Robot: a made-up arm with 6 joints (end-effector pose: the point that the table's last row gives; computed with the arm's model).
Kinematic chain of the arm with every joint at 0, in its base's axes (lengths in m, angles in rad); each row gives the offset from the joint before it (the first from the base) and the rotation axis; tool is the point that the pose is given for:
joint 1: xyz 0 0 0.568 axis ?
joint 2: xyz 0.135 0 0 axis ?
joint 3: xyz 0 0 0.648 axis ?
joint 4: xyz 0 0 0.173 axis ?
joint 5: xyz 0.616 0 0 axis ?
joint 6: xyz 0.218 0 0 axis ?
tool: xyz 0 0 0
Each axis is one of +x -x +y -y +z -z.
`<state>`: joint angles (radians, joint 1 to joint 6).
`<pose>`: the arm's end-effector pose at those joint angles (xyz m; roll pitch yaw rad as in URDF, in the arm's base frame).
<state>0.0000 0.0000 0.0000 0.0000 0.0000 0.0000</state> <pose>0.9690 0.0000 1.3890 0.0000 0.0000 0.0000</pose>
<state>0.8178 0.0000 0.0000 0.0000 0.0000 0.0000</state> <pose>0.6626 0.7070 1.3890 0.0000 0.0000 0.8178</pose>
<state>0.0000 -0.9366 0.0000 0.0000 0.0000 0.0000</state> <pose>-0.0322 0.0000 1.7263 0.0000 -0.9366 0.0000</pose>
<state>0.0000 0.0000 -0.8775 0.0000 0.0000 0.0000</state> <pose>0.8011 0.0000 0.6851 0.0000 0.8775 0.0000</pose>
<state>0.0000 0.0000 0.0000 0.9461 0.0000 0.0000</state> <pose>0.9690 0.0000 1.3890 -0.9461 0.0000 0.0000</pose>
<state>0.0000 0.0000 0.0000 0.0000 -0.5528 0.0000</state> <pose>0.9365 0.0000 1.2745 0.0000 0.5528 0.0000</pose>
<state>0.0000 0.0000 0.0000 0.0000 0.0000 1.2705</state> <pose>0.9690 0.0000 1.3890 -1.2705 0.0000 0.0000</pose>
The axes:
joint 1: +z
joint 2: +y
joint 3: -y
joint 4: -x
joint 5: -y
joint 6: -x

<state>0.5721 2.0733 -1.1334 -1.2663 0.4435 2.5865</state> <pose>-0.0537 -0.1407 0.1082 1.8224 0.0697 -2.1466</pose>
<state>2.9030 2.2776 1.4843 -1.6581 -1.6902 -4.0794</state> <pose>-1.1960 0.0690 -0.1387 0.1535 -0.1461 -1.7873</pose>
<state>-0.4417 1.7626 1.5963 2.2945 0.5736 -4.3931</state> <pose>1.4616 -0.5931 0.4056 2.2668 0.5160 0.0448</pose>
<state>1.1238 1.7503 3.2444 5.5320 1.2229 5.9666</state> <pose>0.3438 0.3937 1.1653 -2.8819 -0.4034 -1.2457</pose>
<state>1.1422 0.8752 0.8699 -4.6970 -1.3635 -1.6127</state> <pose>0.7319 1.0885 1.1560 0.0335 -0.0140 -0.2212</pose>
